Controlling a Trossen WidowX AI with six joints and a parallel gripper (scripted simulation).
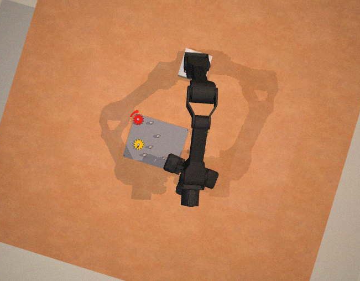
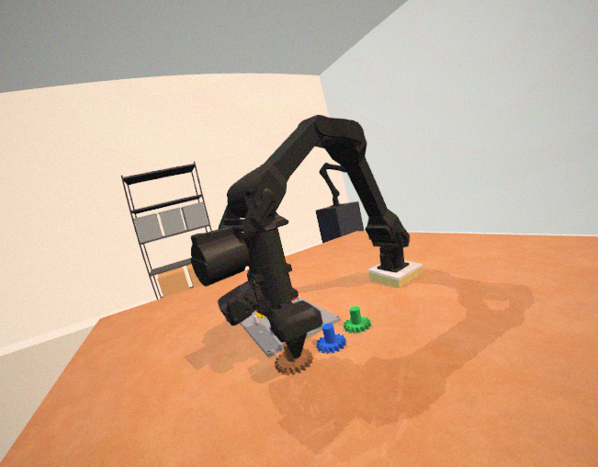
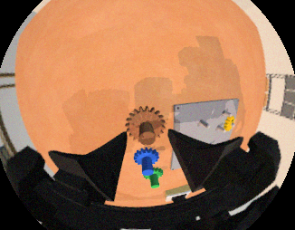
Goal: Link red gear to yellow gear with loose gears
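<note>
Right now the red gear is 140 mm behind my gripper tip, 230 mm to the right of it and 10 mm below it. The rest, counted from my gripper tip: blue gear 70 mm behind, 10 mm to the left, 10 mm below; brown gear 10 mm below; green gear 140 mm behind, 10 mm to the left, 10 mm below.
</note>
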